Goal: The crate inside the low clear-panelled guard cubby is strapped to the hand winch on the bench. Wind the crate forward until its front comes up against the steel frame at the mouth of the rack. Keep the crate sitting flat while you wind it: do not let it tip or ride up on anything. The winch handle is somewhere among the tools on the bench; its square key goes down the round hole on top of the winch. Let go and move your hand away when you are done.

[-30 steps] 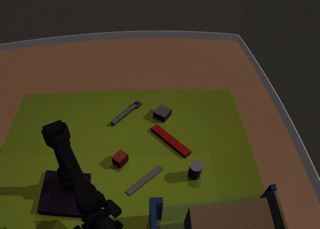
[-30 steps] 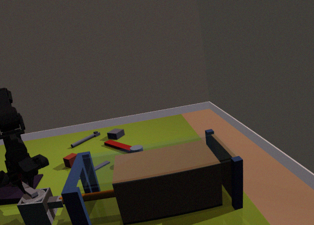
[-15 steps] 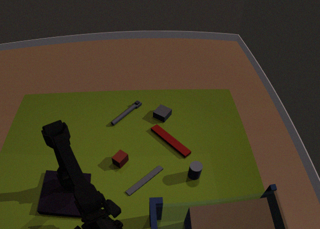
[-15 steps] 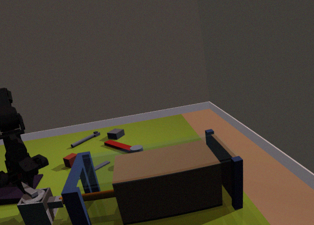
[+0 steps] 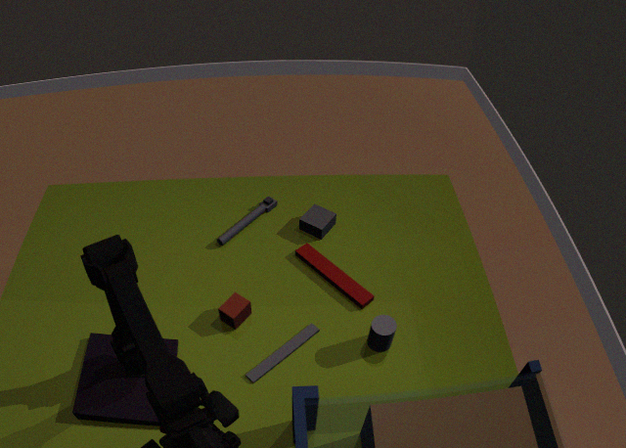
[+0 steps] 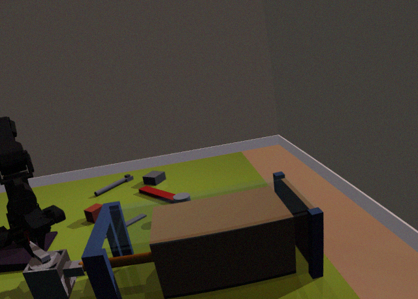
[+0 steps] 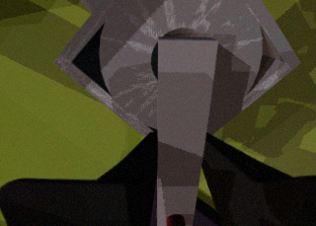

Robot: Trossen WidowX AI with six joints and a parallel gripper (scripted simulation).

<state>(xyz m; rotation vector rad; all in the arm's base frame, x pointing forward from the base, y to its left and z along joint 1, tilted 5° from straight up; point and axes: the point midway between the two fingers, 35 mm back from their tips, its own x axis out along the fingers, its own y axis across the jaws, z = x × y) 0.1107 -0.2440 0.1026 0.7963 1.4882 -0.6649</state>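
The winch handle lies 20 mm above my gripper tip, 10 mm to the left of it and 10 mm behind it. Round my gripper tip: red crank grip 50 mm to the left, 50 mm above, 30 mm behind; then blue steel frame 190 mm ahead, 60 mm to the right, 20 mm above; then grey winch 60 mm below, 40 mm to the right, 10 mm ahead.
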